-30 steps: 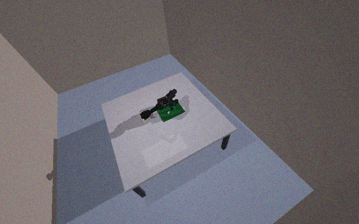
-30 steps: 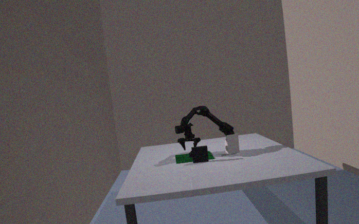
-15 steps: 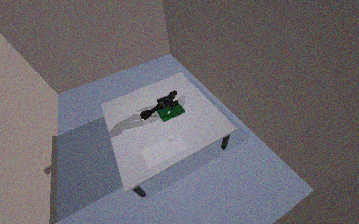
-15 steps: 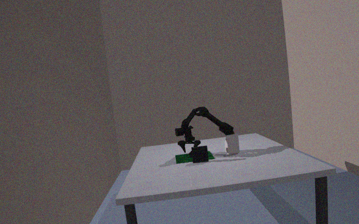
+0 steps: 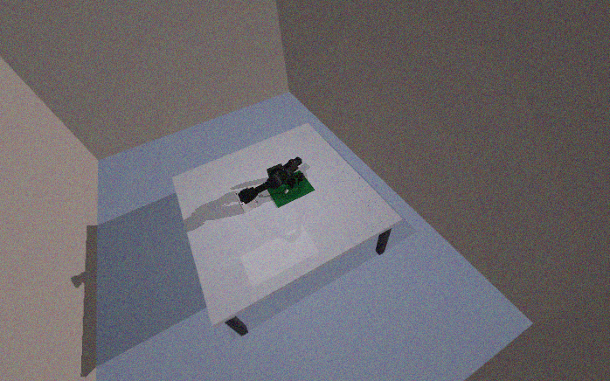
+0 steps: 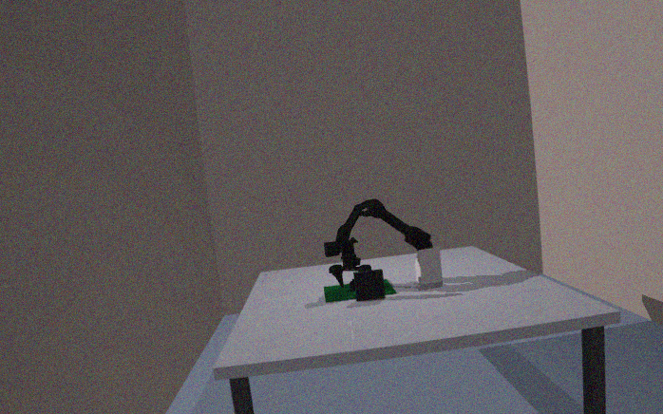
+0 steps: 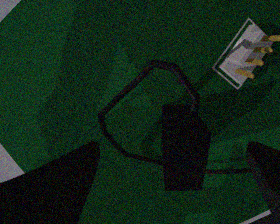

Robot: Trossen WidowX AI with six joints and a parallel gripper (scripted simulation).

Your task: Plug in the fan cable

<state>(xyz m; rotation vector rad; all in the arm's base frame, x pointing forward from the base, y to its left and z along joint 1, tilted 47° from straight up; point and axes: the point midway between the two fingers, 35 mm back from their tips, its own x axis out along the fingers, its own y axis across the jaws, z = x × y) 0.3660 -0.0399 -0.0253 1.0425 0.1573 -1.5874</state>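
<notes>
Right now the dark plug is 1 cm behind my gripper tip and 1 cm to the right of it. Round my gripper tip: black fan 6 cm behind, 14 cm to the left, 4 cm above; green board 3 cm behind, 3 cm below.
</notes>
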